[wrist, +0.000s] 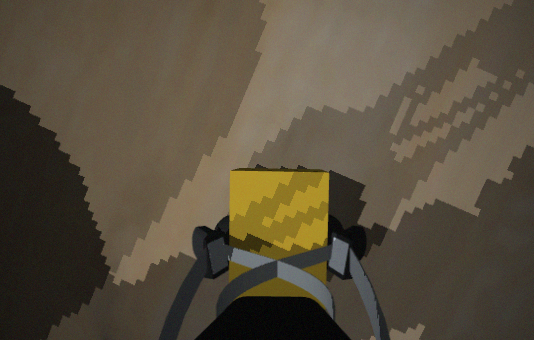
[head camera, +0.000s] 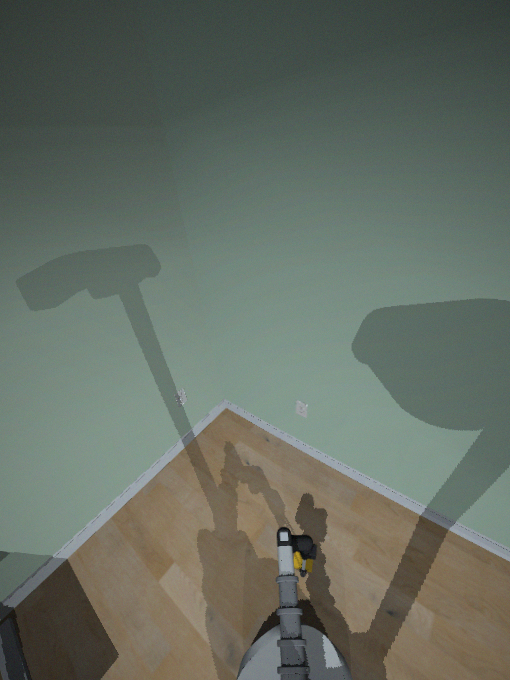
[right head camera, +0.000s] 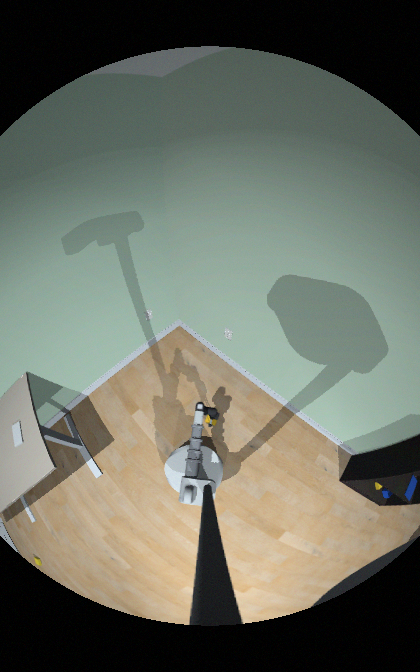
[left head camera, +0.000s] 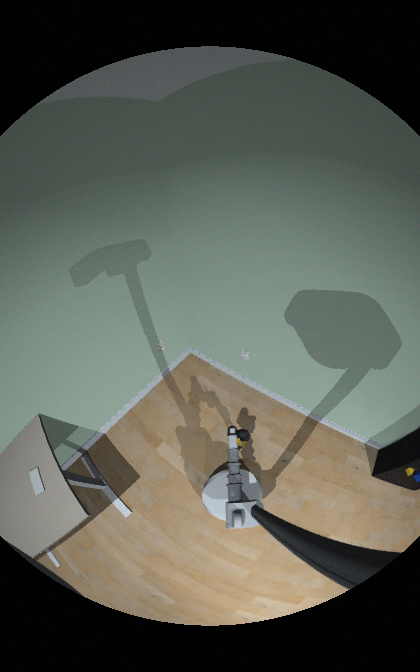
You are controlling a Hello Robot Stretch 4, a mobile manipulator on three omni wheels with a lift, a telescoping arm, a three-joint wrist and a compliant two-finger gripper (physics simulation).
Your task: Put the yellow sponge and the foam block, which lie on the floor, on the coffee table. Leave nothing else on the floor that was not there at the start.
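The yellow sponge is a rectangular yellow block between the two fingertips in the wrist view. My gripper is shut on it, with one pad against each side, low over the wood floor. Whether the sponge touches the floor cannot be told. A small yellow thing lies on the floor at the lower left in the right head view; it is too small to tell if it is the foam block. A beige-topped table stands at the left; I cannot tell if it is the coffee table.
Green walls with a white baseboard meet in a corner ahead of my arm. A dark open unit with blue and yellow things stands at the right. A dark curved shape shows at the lower right.
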